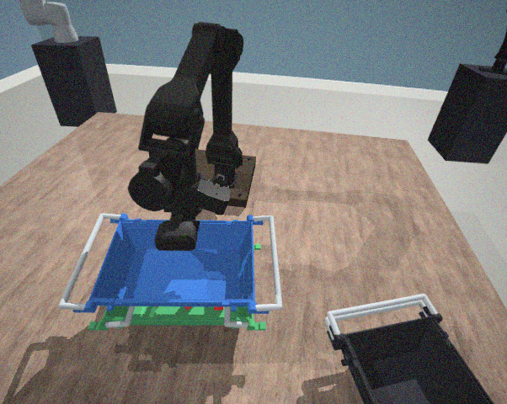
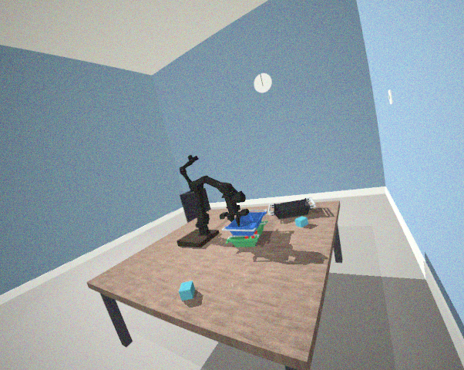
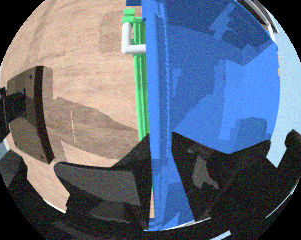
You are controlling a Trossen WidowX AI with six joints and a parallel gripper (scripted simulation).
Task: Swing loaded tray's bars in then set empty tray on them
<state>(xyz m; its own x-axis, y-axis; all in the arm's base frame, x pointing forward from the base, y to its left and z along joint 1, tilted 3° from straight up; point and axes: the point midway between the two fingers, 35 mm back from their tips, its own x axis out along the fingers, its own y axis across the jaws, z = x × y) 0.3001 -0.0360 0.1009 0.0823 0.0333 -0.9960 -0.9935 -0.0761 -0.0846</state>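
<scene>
Now: gripper tip 7 cm short of the blue tray, 3 cm below it and 1 cm to the right of it.
</scene>
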